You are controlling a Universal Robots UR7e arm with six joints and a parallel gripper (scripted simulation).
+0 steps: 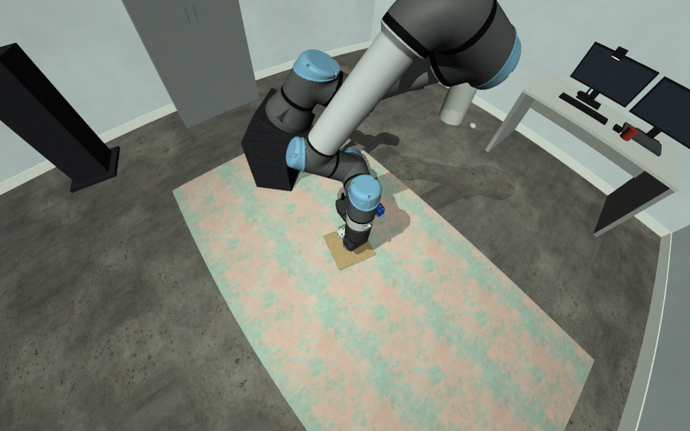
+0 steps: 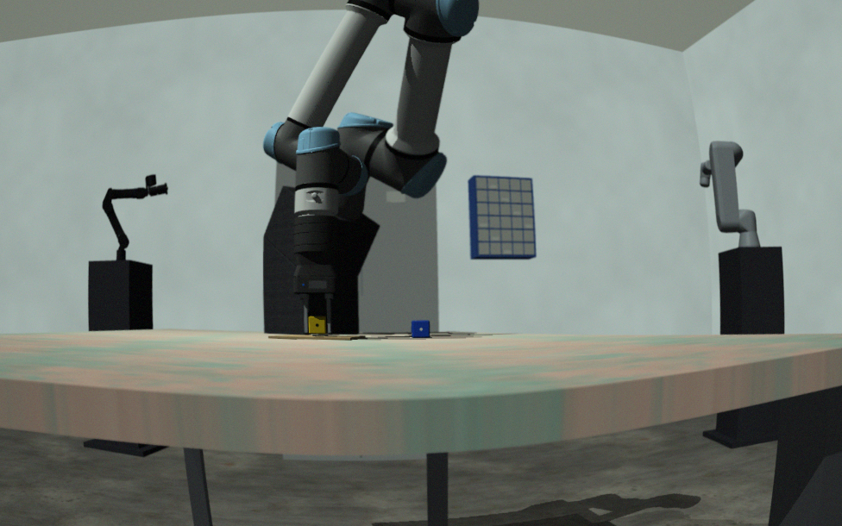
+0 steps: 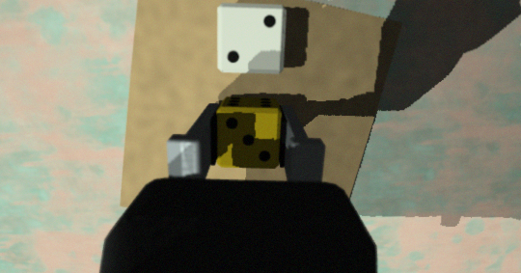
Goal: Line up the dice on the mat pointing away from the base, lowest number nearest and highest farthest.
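My gripper is now right at the yellow die. Round my hand: white die 4 cm behind, 1 cm to the right, 1 cm below; blue die 7 cm behind, 17 cm to the left, 1 cm below; tan mat 3 cm below.
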